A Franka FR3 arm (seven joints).
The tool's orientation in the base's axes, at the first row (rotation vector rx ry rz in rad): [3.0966, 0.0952, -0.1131]
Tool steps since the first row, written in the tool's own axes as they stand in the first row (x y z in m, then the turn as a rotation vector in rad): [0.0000, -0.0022, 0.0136, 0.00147, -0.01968, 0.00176]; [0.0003, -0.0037, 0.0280, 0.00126, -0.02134, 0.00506]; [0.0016, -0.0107, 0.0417, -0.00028, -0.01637, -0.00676]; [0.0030, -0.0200, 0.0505, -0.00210, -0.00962, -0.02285]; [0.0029, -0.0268, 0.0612, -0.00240, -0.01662, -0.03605]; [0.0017, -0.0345, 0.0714, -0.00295, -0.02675, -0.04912]
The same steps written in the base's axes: [-0.0011, 0.0016, -0.0136, 0.00010, 0.01964, -0.00263]; [-0.0019, 0.0025, -0.0281, -0.00045, 0.02114, -0.00597]; [-0.0021, 0.0089, -0.0421, -0.00082, 0.01660, 0.00612]; [-0.0019, 0.0179, -0.0513, -0.00106, 0.01047, 0.02255]; [-0.0032, 0.0242, -0.0622, -0.00085, 0.01800, 0.03545]; [-0.0056, 0.0314, -0.0726, -0.00110, 0.02864, 0.04812]
